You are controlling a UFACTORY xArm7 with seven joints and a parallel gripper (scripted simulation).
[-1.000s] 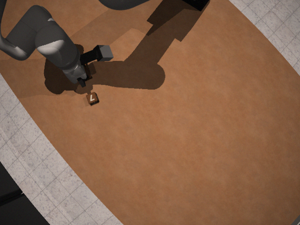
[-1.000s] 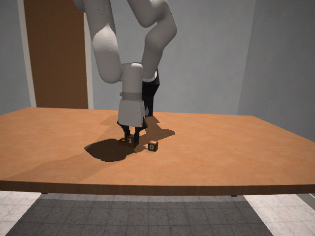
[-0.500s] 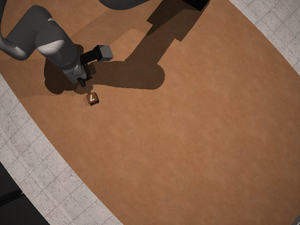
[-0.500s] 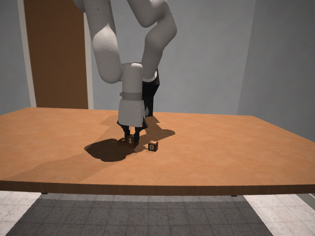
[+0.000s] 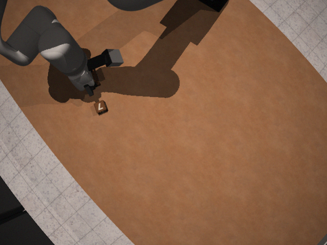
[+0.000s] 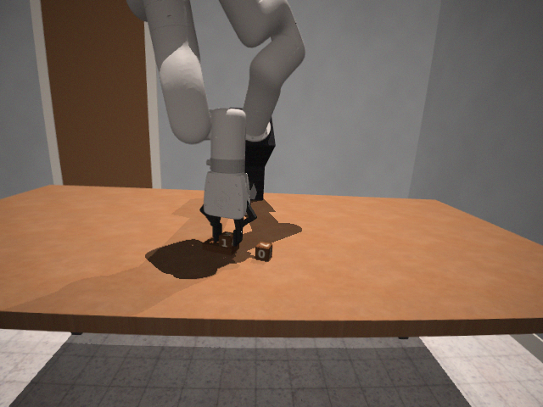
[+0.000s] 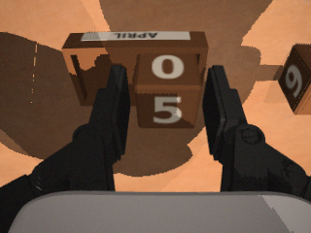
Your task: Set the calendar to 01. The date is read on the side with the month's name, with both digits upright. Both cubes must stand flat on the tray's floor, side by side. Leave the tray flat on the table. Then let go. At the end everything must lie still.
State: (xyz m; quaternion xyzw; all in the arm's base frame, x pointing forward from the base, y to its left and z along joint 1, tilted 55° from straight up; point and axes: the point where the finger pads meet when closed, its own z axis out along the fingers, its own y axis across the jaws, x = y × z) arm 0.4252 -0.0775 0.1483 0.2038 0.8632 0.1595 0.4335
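The calendar tray is 10 mm behind my hand, 20 mm to the right of it and 30 mm below it. The rest, counted from my hand: cube: 30 mm ahead, 90 mm to the left, 20 mm below.
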